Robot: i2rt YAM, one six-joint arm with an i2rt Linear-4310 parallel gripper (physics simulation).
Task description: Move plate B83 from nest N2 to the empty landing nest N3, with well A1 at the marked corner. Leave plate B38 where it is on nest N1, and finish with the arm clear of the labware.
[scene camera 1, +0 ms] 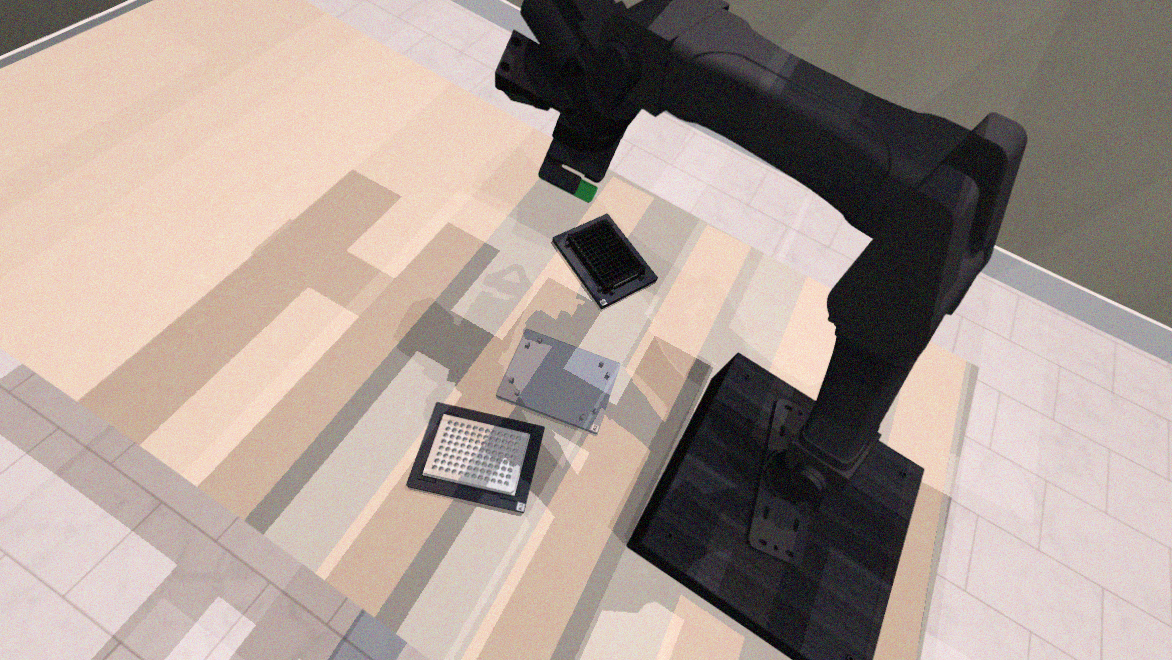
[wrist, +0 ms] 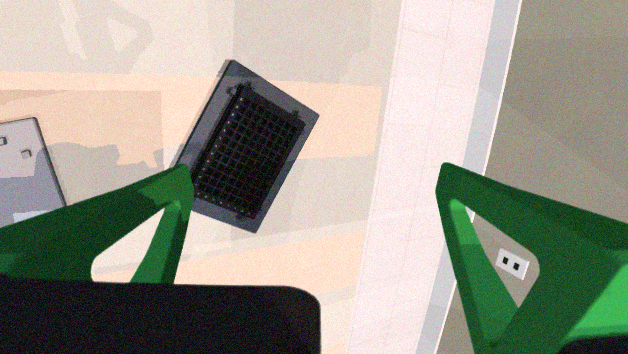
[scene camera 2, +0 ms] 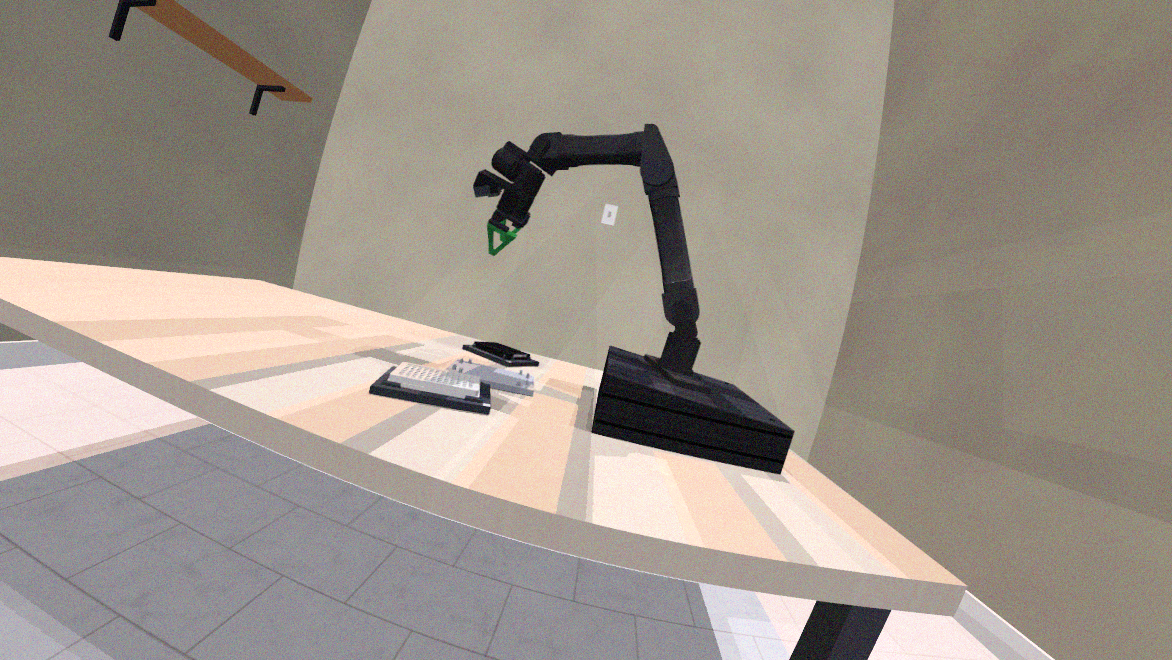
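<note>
A black well plate sits flat on a dark nest at the back. A white well plate sits flat on a dark nest nearer the front. Between them lies the empty grey nest with small pegs and a pale corner tag. I cannot read plate or nest names, nor find A1. My gripper is open and empty, high above the table; in the wrist view the black plate is beyond its left finger.
The arm's black base box stands right of the nests. The wooden table's back edge runs behind the black plate, with tiled floor and wall beyond. A shelf hangs at upper left. An outlet is on the wall.
</note>
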